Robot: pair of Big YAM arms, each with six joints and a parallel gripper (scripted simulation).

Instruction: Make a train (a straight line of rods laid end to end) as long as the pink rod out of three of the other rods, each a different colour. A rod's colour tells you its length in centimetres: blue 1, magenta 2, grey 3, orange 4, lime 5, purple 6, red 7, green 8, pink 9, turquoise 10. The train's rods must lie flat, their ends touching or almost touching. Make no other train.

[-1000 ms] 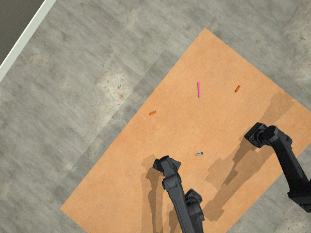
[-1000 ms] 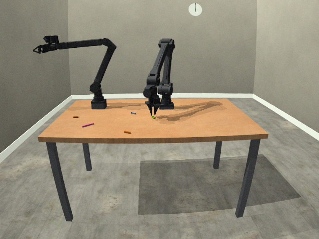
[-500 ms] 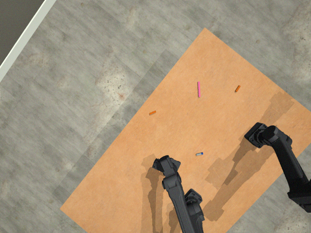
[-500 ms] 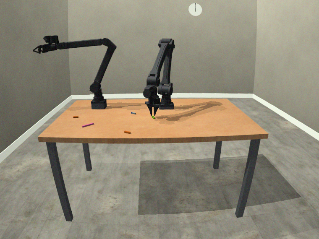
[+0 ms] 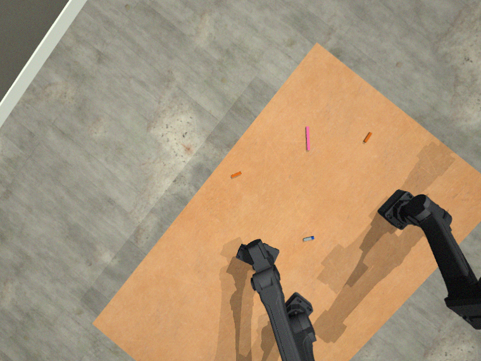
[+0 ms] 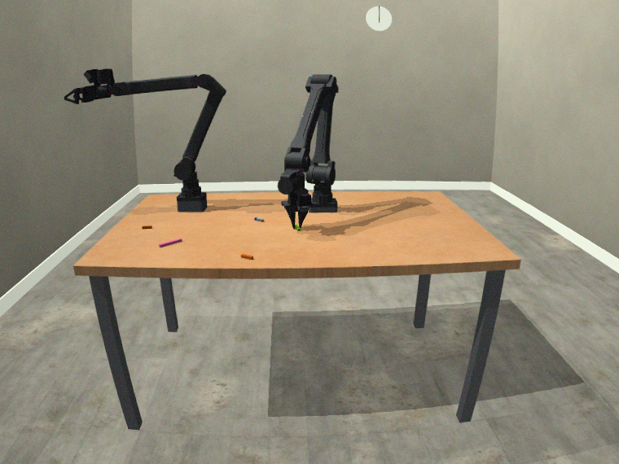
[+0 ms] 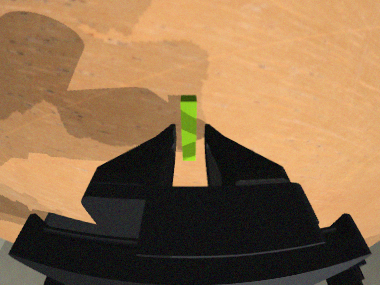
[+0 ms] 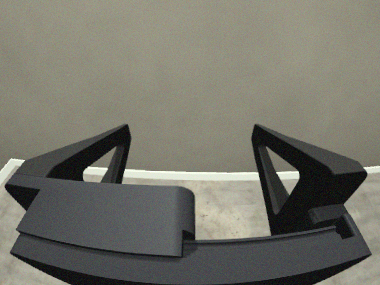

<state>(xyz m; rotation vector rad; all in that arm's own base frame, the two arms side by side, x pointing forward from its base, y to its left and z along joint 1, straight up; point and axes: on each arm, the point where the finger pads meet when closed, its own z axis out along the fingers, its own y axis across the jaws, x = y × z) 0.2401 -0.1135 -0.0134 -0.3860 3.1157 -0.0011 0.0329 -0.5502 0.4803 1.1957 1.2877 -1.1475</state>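
The lime rod is right at my left hand. Also, from my left hand: pink rod (43 cm to the right, 18 cm ahead); then grey rod (15 cm to the right, 9 cm behind); then blue rod (16 cm to the right, 10 cm behind).
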